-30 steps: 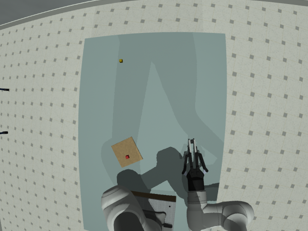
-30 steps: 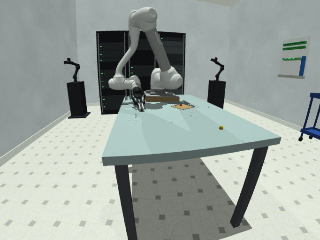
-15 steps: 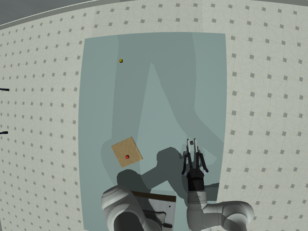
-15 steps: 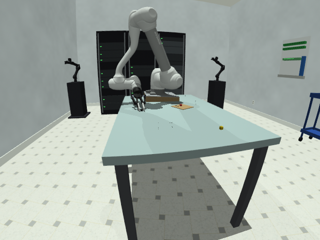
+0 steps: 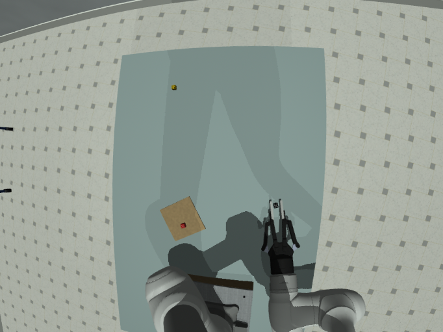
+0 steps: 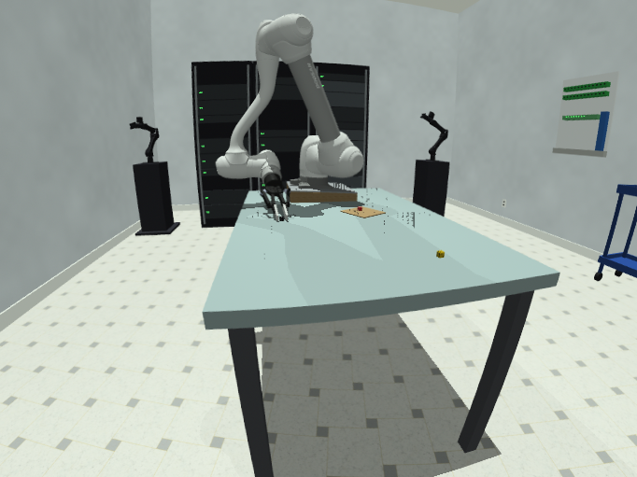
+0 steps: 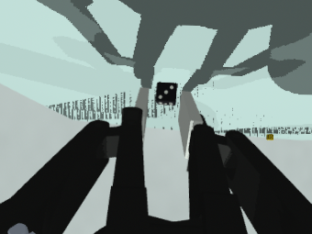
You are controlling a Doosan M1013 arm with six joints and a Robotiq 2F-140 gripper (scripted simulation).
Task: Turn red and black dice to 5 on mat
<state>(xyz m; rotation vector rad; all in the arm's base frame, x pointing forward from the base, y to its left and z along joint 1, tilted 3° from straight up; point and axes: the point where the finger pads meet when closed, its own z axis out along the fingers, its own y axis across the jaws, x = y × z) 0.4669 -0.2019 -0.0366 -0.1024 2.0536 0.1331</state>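
Right now my hand is 10 mm short of the black die and 20 mm above it. From my hand the other things lie so: tan mat (70 mm behind, 360 mm to the left, 30 mm below); then yellow die (450 mm ahead, 400 mm to the left, 20 mm below); then red die (90 mm behind, 350 mm to the left, 20 mm below).
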